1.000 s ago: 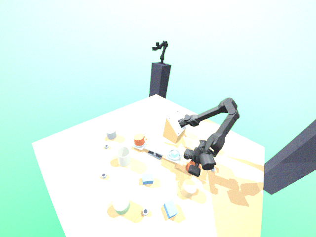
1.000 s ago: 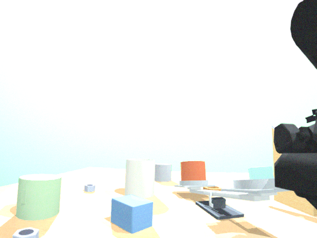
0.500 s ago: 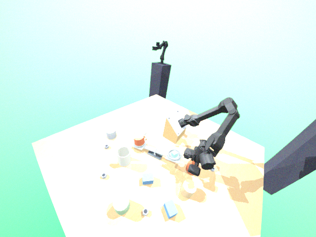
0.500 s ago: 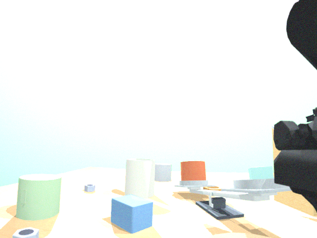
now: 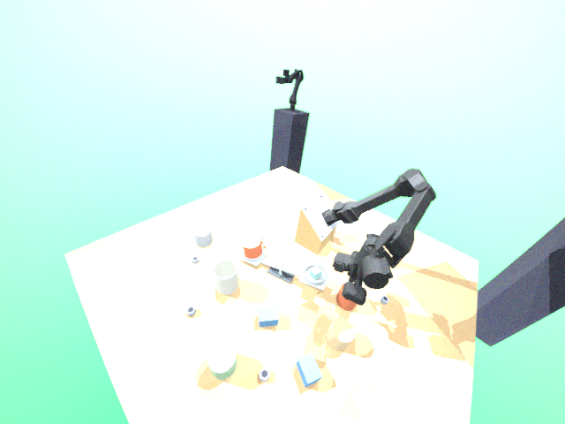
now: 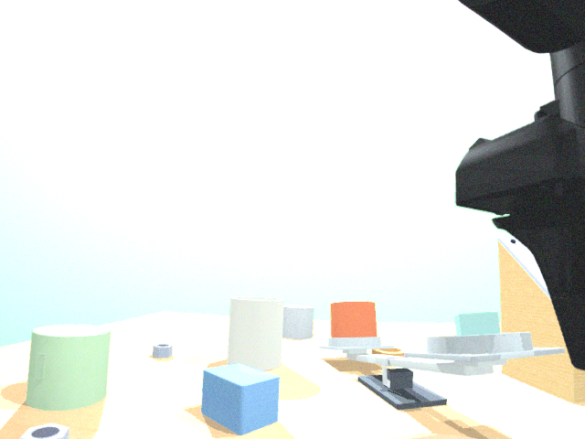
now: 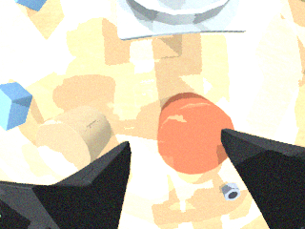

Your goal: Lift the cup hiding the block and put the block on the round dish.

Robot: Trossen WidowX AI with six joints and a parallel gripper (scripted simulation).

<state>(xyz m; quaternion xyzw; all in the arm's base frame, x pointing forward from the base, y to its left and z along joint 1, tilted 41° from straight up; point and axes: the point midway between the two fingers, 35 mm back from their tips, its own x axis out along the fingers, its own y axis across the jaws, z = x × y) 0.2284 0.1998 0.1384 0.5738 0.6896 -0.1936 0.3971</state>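
Now: gripper tip 120 mm to the left of the pale teal block and 20 mm short of it. The rest, counted from my gripper tip: green cylinder (400 mm ahead, 120 mm to the right, 50 mm below); then grey cylinder (590 mm to the right, 200 mm ahead, 50 mm below); then cream cup (330 mm to the right, 250 mm ahead, 40 mm below).
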